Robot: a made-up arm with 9 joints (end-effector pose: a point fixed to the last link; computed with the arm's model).
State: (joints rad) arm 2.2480 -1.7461 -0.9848 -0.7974 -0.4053 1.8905 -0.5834 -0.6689 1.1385
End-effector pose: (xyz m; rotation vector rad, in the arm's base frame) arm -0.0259 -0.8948 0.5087 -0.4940 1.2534 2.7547
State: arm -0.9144 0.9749 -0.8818 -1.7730 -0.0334 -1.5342 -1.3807 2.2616 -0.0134
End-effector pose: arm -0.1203 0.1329 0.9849 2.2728 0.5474 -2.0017
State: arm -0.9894 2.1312 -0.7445 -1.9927 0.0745 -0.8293 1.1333 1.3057 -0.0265
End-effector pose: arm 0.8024 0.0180 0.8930 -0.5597 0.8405 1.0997
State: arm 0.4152 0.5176 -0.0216 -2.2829 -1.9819 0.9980 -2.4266 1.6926 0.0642
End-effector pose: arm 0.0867 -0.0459 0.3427 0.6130 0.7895 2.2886
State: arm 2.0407 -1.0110 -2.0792 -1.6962 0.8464 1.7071 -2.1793 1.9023 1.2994
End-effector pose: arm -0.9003 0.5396 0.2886 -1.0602 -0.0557 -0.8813
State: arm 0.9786 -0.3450 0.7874 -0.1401 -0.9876 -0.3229 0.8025 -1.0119 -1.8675
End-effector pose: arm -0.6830 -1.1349 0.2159 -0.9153 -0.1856 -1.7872
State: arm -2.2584 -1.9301 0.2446 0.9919 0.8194 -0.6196 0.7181 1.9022 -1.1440
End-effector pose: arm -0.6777 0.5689 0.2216 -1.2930 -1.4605 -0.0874
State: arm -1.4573 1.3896 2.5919 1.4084 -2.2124 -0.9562 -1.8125 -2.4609 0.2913
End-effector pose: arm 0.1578 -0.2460 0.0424 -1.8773 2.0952 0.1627
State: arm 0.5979 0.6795 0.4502 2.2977 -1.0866 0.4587 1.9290 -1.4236 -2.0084
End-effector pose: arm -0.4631 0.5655 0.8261 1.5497 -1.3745 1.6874
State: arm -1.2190 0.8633 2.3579 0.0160 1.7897 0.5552 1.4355 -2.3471 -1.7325
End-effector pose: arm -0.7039 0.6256 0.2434 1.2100 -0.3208 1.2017
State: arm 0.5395 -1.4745 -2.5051 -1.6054 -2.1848 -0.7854 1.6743 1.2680 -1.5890
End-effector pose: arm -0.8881 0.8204 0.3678 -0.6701 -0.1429 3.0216
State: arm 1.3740 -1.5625 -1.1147 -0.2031 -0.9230 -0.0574 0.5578 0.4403 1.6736
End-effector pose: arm -0.8548 1.0026 0.1957 0.0057 -0.2472 -0.5011
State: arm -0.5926 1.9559 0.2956 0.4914 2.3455 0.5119 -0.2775 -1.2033 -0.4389
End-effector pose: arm -0.0354 0.9705 0.5478 2.5665 -0.3645 1.4578
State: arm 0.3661 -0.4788 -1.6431 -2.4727 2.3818 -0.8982 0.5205 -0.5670 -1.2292
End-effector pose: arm -1.1991 -0.0697 0.7149 -2.3657 -1.0089 -1.6596
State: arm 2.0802 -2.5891 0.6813 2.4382 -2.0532 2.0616 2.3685 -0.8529 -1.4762
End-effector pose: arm -0.2218 -0.7125 -0.2938 -0.8147 1.8474 2.1433
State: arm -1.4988 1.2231 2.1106 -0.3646 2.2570 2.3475 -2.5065 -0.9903 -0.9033
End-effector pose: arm 0.1949 0.8006 0.2545 2.1092 0.7895 -1.8421
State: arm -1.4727 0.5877 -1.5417 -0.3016 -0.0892 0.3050 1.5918 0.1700 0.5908
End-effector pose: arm 0.0983 -0.9162 0.0104 0.6664 -0.2050 1.7412
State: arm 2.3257 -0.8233 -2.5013 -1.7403 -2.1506 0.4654 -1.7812 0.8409 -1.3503
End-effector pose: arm -0.2903 0.1625 0.3953 2.7006 -1.4048 0.1379
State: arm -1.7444 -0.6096 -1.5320 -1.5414 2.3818 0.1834 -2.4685 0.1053 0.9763
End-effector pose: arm -0.1622 0.3853 0.5495 0.3537 2.3565 -1.0790
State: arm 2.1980 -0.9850 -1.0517 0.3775 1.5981 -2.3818 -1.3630 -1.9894 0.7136
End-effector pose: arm -1.0526 0.5080 -0.1373 2.0098 1.0827 0.9340
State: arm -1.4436 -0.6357 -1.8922 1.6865 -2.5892 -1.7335 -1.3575 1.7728 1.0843
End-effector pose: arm 0.3550 0.1960 0.6235 0.1222 -0.5423 -2.1290
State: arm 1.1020 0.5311 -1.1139 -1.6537 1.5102 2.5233 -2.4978 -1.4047 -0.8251
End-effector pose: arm -0.5891 0.1560 -0.6542 0.8052 1.1455 -0.4920
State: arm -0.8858 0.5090 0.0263 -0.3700 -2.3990 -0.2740 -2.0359 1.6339 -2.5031
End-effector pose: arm 0.1901 -0.0470 0.5491 -1.8782 -0.3003 0.1440
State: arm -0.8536 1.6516 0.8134 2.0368 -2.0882 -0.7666 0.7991 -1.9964 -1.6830
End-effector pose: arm 0.1381 0.6594 -0.7200 -0.8197 -0.6163 1.4581
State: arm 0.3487 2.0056 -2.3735 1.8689 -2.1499 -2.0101 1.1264 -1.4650 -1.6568
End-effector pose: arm -0.6386 0.4569 -0.0688 -0.2476 1.6194 0.7019
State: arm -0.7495 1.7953 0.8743 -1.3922 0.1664 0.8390 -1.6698 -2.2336 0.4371
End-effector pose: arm -0.5243 0.0876 0.7063 1.4676 1.6586 0.0164
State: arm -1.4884 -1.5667 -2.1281 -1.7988 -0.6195 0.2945 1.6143 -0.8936 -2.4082
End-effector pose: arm -0.2604 -0.3492 -0.9521 1.1079 -0.1756 -2.3900
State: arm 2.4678 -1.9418 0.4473 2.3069 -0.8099 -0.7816 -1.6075 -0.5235 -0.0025
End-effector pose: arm -0.1292 0.0591 0.5217 2.3123 1.6988 -0.9787
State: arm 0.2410 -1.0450 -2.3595 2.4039 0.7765 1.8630 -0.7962 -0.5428 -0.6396
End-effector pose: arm -0.7697 -0.2464 -0.6382 0.8197 0.2950 0.5770
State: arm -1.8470 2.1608 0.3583 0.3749 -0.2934 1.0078 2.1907 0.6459 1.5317
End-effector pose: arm -0.3990 0.1067 -0.3545 -2.9158 0.6442 -0.2439
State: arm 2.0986 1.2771 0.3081 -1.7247 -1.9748 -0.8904 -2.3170 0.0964 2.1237
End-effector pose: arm 0.3045 -0.2802 -0.6187 0.2018 0.2530 -2.4009
